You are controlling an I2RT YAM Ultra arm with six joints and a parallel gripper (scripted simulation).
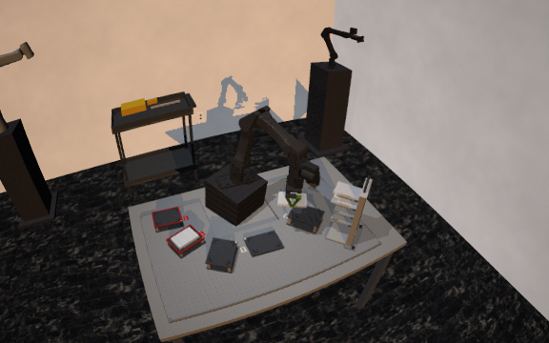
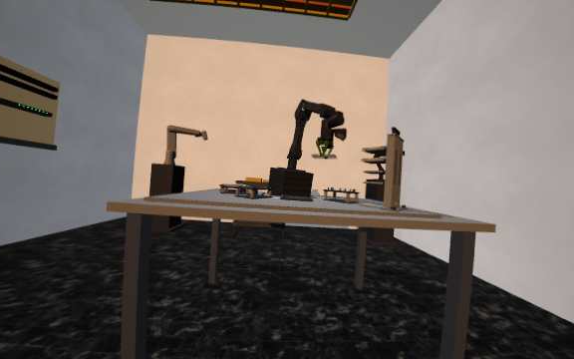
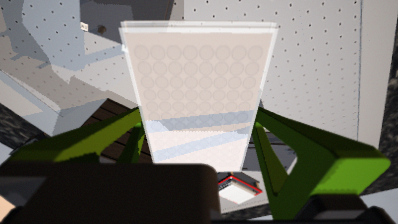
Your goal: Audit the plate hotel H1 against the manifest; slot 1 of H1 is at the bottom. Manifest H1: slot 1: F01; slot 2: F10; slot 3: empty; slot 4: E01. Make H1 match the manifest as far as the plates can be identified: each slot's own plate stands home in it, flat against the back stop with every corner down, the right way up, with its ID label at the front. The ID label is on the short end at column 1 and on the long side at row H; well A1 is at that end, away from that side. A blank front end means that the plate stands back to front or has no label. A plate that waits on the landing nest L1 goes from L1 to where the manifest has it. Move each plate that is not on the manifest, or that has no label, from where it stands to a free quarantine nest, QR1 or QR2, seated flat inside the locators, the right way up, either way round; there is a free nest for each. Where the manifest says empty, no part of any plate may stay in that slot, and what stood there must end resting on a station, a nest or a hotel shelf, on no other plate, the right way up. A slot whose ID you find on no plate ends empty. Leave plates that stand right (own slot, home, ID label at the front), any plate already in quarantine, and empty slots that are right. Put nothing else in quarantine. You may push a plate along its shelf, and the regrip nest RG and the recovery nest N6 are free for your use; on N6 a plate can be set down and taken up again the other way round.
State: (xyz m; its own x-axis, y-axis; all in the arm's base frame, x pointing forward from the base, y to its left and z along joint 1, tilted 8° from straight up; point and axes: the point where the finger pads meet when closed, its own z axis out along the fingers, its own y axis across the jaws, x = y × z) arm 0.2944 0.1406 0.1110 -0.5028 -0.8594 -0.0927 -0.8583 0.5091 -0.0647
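My hand is 190 mm above the dark regrip nest, 120 mm to the right of it and 40 mm past it. Also, from my hand: white plate: right at my hand; A1 mark: 180 mm below, 140 mm behind, 120 mm to the left; RG tag: 240 mm below, 130 mm behind, 60 mm to the left.
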